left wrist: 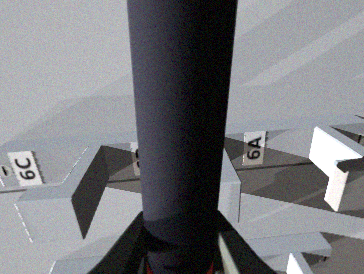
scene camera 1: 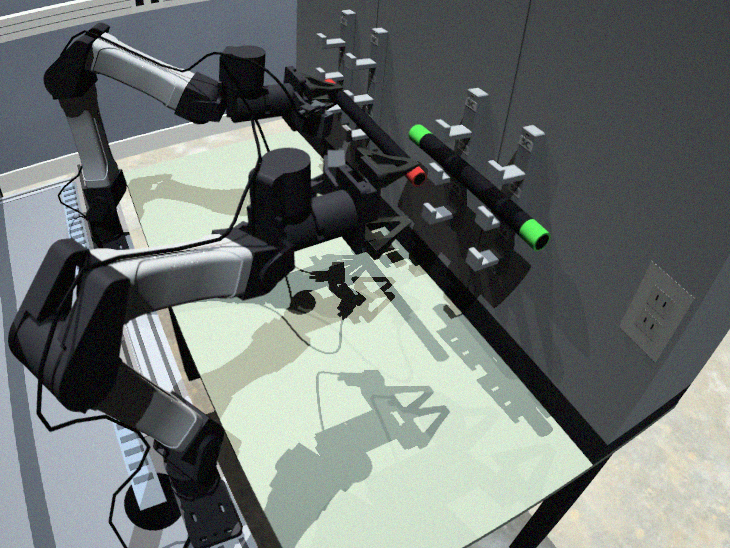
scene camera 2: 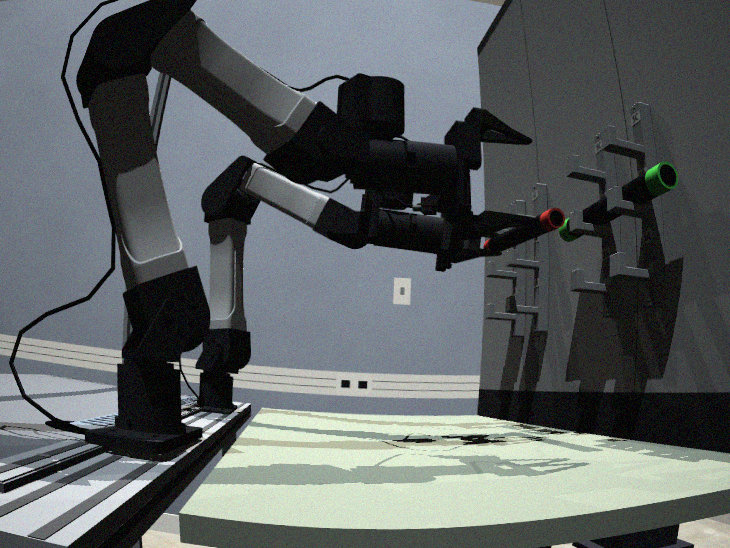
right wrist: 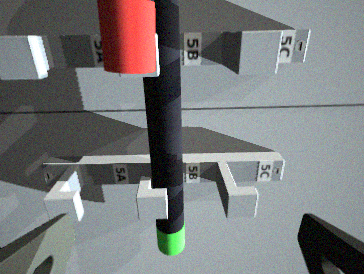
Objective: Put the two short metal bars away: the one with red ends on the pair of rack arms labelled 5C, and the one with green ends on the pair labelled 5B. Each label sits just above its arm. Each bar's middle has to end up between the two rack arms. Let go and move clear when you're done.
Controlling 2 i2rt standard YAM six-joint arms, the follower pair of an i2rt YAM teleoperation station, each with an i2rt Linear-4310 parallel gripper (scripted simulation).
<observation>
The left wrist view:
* my left gripper: 179, 222
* red-ended bar: 181, 65
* wall panel: 73, 76
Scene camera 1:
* my right gripper: 412, 191
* red-ended bar: 361, 119
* green-ended bar: 519, 221
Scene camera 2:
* my left gripper: 501, 245
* my right gripper: 533, 180
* red-ended bar: 554, 218
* green-ended bar: 663, 177
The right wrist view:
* my right gripper: 185, 224
</observation>
